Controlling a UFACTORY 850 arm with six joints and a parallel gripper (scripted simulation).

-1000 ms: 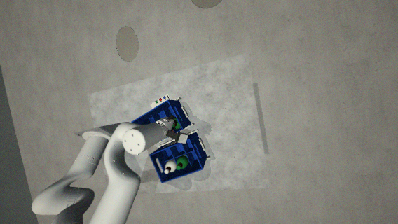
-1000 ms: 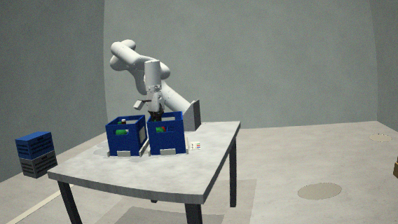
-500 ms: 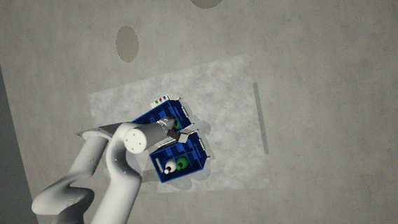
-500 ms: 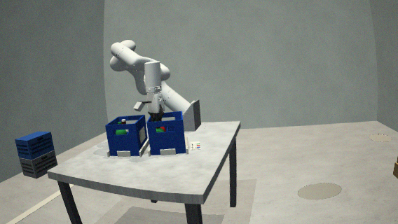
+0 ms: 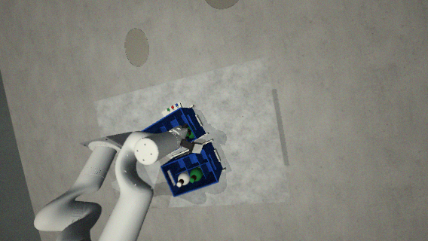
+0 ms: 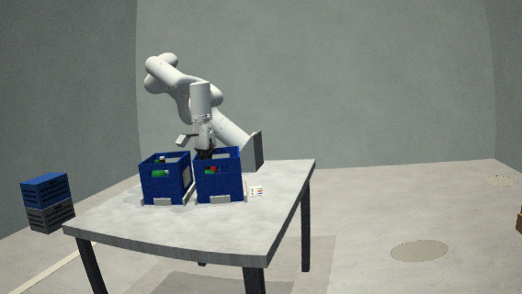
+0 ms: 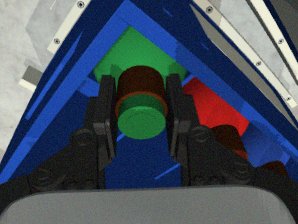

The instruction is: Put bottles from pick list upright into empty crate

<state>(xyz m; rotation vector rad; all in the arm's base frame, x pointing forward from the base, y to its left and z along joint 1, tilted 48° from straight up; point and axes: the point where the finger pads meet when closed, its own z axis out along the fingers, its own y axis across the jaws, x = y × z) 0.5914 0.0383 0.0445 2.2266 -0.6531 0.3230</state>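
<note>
The green-label bottle is 70 mm below my hand. From my hand the other things lie so: red-label bottle 90 mm behind, 70 mm below, 20 mm to the right; then blue-label bottle 170 mm behind, 70 mm below, 50 mm to the right; then pick list 160 mm to the left, 160 mm below, 130 mm behind.
</note>
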